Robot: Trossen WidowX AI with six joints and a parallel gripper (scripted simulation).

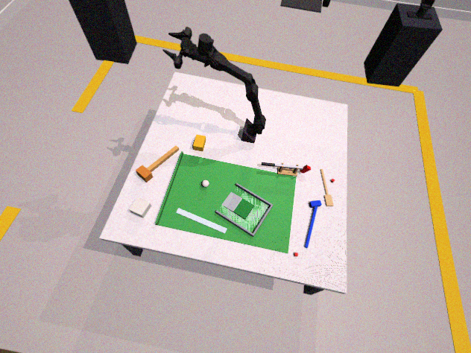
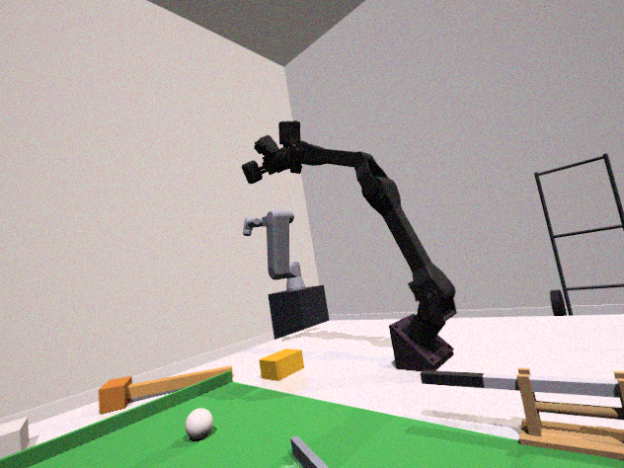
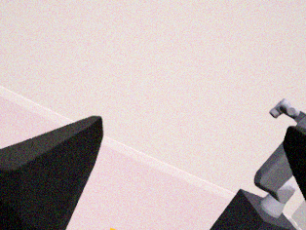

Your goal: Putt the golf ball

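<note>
Right now my gripper tip is 710 mm to the right of the red putter, 540 mm above it and 260 mm short of it. From my gripper tip the other things lie so: yellow block: 580 mm below, 160 mm to the left, 150 mm ahead; white golf ball: 580 mm below, 430 mm ahead, 240 mm to the left; white block: 630 mm ahead, 580 mm below, 90 mm to the right.
</note>
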